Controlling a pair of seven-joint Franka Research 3 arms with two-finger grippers.
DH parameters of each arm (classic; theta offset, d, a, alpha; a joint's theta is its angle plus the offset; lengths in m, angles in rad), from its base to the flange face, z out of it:
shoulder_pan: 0 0.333 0 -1.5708
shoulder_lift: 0 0 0 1.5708
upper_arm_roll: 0 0.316 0.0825 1.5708
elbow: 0 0 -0.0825 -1.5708
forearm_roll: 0 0.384 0 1.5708
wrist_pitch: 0 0 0.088 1.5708
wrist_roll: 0 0.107 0 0
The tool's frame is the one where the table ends.
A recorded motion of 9 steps. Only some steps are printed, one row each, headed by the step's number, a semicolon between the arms.
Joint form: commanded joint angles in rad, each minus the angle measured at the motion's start. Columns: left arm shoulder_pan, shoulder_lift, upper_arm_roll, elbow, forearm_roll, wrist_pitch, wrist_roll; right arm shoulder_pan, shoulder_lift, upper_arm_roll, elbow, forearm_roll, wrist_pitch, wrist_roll.
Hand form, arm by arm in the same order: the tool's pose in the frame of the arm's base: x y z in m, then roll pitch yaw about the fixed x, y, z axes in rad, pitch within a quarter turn. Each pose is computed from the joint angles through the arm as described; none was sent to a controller.
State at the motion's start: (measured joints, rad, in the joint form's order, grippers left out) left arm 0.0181 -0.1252 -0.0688 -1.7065 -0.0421 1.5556 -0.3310; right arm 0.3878 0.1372 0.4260 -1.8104 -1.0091 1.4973 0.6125
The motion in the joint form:
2: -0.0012 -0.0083 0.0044 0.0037 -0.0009 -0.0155 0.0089; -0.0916 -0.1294 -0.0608 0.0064 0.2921 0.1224 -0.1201
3: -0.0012 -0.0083 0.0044 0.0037 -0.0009 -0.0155 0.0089; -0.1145 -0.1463 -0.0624 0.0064 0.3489 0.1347 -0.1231
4: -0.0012 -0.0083 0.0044 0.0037 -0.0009 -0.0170 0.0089; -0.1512 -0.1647 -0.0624 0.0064 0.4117 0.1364 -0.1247
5: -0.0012 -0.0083 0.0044 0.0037 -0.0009 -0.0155 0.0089; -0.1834 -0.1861 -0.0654 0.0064 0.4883 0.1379 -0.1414
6: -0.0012 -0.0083 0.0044 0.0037 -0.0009 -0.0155 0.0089; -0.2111 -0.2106 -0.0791 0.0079 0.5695 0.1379 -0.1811
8: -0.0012 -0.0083 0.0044 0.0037 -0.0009 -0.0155 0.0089; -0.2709 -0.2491 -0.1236 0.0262 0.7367 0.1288 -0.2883
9: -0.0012 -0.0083 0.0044 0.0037 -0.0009 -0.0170 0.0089; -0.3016 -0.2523 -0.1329 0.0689 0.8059 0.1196 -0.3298
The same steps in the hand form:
2: 0.5076 -0.0311 0.6306 3.1182 0.0388 0.2742; 0.4753 0.2838 0.5396 2.4194 -0.1230 0.3242
3: 0.5076 -0.0311 0.6306 3.1182 0.0388 0.2742; 0.4761 0.2757 0.5456 2.4761 -0.1278 0.2894
4: 0.5074 -0.0311 0.6305 3.1187 0.0403 0.2741; 0.4786 0.2610 0.5518 2.5345 -0.1251 0.2341
5: 0.5076 -0.0311 0.6306 3.1182 0.0388 0.2742; 0.4788 0.2483 0.5590 2.6043 -0.1116 0.1904
6: 0.5076 -0.0311 0.6306 3.1182 0.0388 0.2742; 0.4790 0.2331 0.5685 2.6776 -0.0899 0.1622
8: 0.5076 -0.0311 0.6306 3.1182 0.0388 0.2742; 0.4846 0.1943 0.5903 2.8356 -0.0445 0.1215
9: 0.5074 -0.0311 0.6305 3.1187 0.0403 0.2741; 0.4896 0.1817 0.6097 2.9104 -0.0503 0.1112

